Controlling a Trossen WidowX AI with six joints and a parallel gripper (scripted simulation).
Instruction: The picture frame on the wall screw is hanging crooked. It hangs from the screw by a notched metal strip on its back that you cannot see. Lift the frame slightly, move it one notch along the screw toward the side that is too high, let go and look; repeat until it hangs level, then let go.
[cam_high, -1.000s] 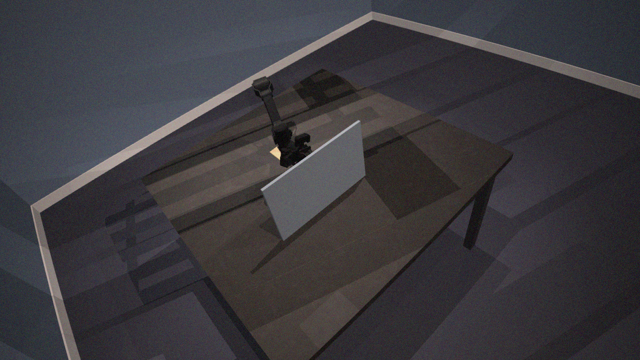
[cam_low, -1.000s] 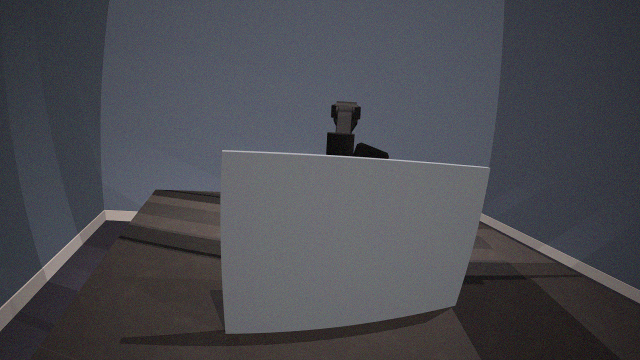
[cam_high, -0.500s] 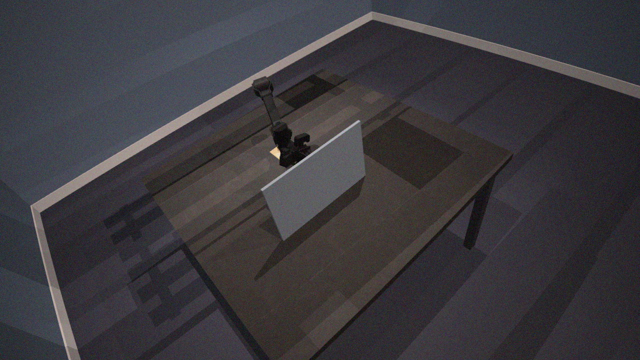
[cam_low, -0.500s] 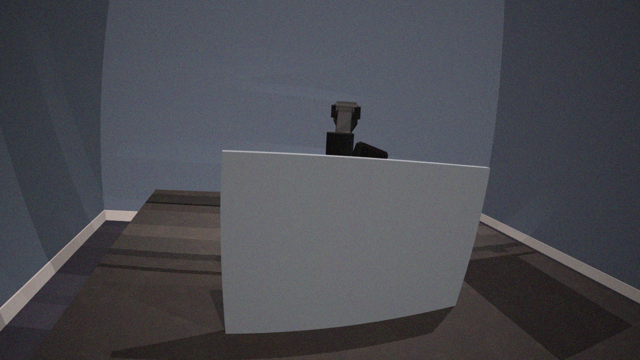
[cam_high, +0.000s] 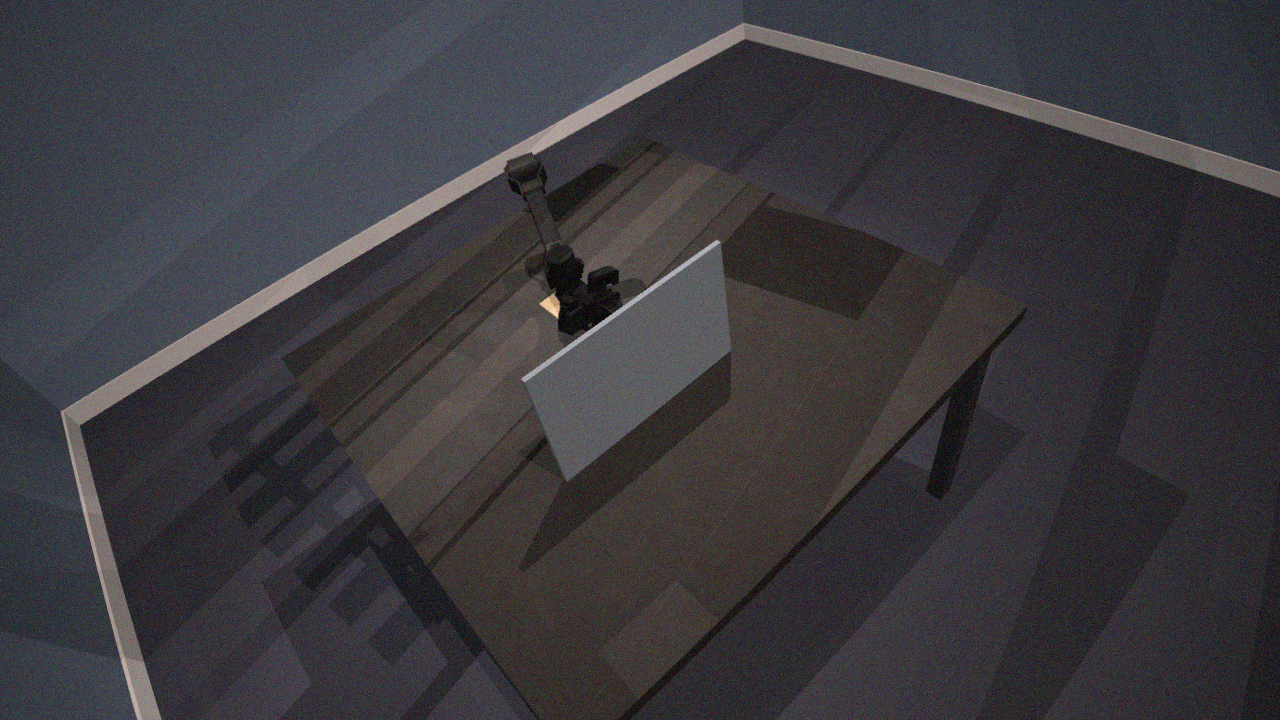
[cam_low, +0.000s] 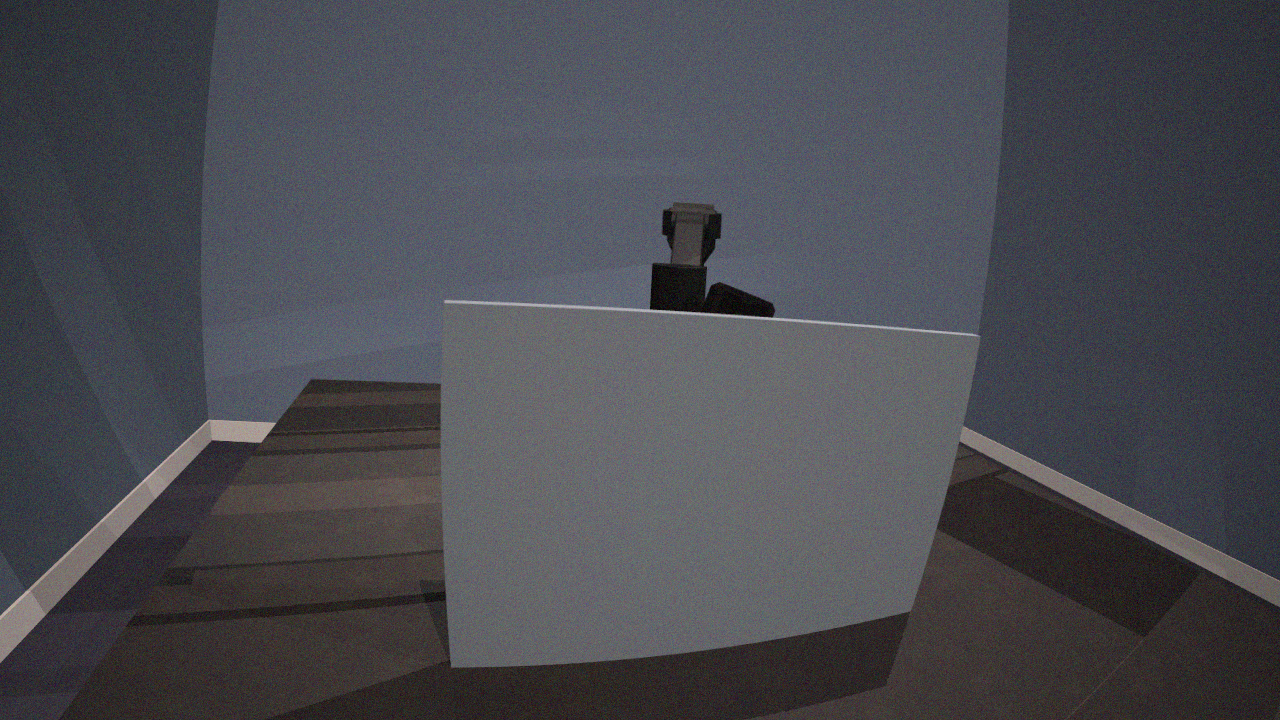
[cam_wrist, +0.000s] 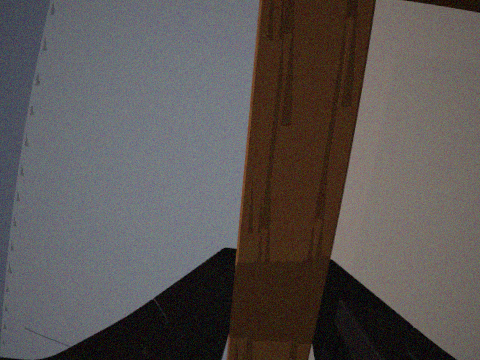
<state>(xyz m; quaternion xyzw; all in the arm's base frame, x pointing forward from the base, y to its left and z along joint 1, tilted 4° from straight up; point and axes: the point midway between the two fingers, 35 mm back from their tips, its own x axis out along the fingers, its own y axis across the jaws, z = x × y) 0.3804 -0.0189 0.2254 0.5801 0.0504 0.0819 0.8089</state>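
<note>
My gripper tip is 1 cm short of the wooden picture frame, 2 cm to the left of it and 5 cm above it. From my gripper tip the other things lie so: grey wall panel 2 cm ahead, 7 cm below.
</note>
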